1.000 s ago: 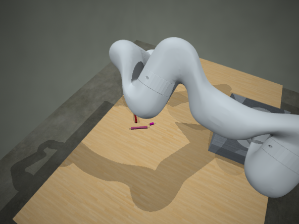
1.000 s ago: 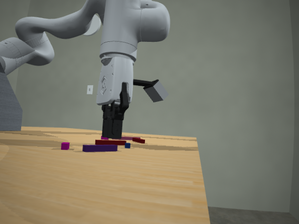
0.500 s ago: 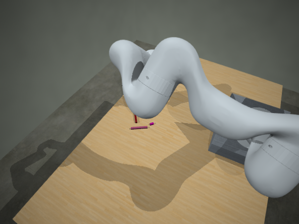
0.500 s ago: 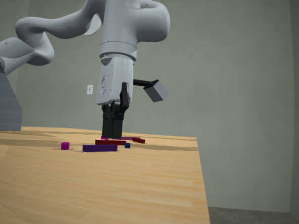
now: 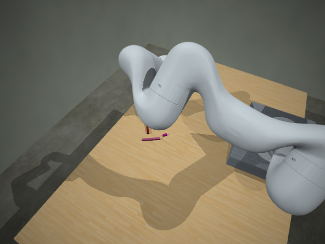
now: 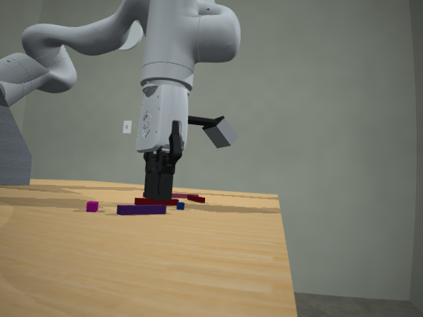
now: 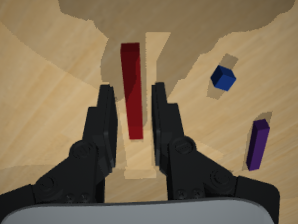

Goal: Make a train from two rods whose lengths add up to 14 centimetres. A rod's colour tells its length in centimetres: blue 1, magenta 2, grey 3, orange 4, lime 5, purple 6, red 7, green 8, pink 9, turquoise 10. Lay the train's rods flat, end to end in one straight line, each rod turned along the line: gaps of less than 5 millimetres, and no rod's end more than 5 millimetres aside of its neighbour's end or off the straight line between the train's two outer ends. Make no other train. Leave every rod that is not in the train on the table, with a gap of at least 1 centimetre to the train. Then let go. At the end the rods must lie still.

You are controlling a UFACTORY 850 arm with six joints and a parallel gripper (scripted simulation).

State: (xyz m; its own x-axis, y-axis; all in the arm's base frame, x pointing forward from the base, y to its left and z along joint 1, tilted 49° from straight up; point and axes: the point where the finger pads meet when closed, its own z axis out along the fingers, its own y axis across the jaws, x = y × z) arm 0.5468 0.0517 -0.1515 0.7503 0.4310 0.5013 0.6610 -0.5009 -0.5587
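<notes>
My hand is 5 cm short of the blue cube, 3 cm to the left of it and 2 cm above it. From my hand the other things lie so: pink rod (20 cm to the left, 2 cm below, 2 cm behind); then purple rod (12 cm to the right, 2 cm below, 2 cm ahead); then red rod (14 cm to the left, 3 cm ahead, 2 cm below).
</notes>
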